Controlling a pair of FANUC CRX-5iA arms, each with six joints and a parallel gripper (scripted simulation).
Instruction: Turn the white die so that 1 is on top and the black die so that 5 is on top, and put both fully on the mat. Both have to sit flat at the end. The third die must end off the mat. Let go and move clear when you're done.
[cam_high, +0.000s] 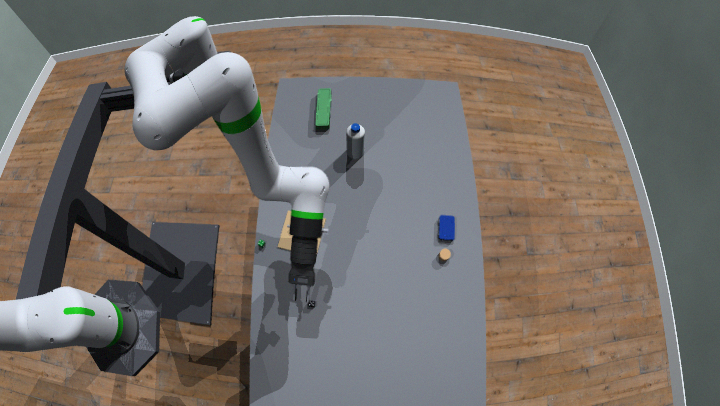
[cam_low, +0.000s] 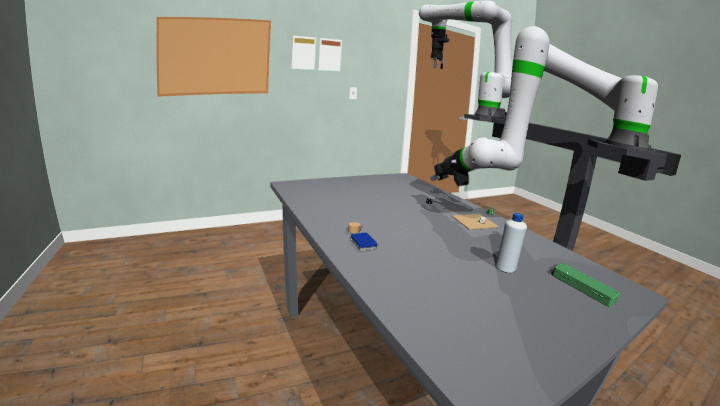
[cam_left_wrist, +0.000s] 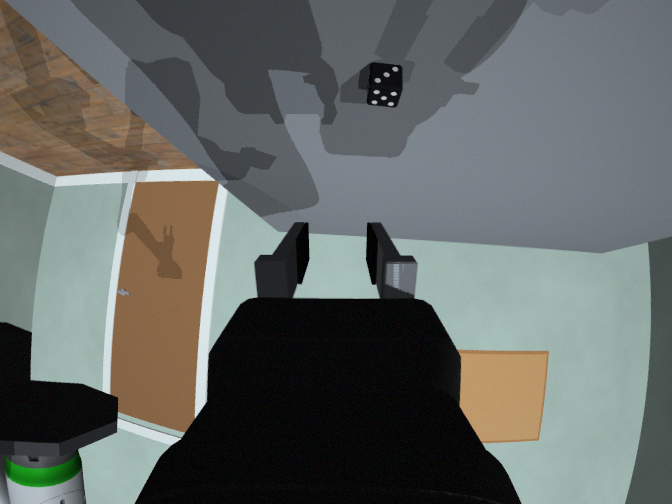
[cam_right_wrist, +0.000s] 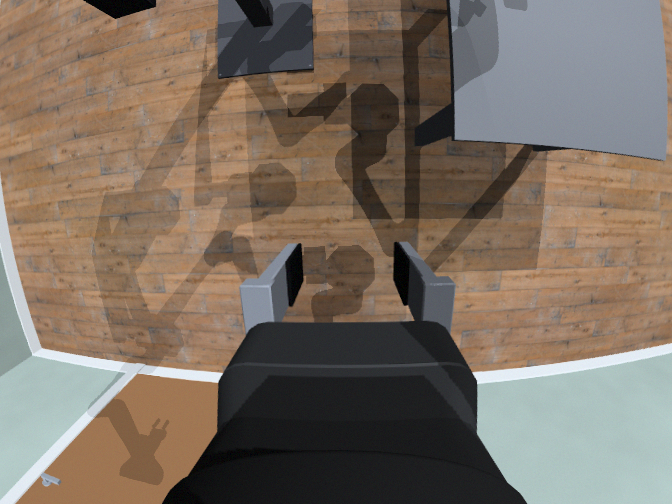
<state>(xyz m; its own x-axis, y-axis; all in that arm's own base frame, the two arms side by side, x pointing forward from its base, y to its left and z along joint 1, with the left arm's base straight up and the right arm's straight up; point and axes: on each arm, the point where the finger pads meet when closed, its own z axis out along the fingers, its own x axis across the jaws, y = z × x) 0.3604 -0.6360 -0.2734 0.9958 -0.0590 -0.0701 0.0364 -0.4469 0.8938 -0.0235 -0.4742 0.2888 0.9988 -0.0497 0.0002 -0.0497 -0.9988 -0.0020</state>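
Right now my left hand is 11 cm above the black die, 2 cm short of it and 1 cm to the left of it. From my left hand the other things lie so: tan mat: 24 cm to the left, 12 cm below, 6 cm behind; then green die: 19 cm behind, 17 cm to the left, 11 cm below; then white die: 26 cm to the left, 10 cm below, 8 cm behind.
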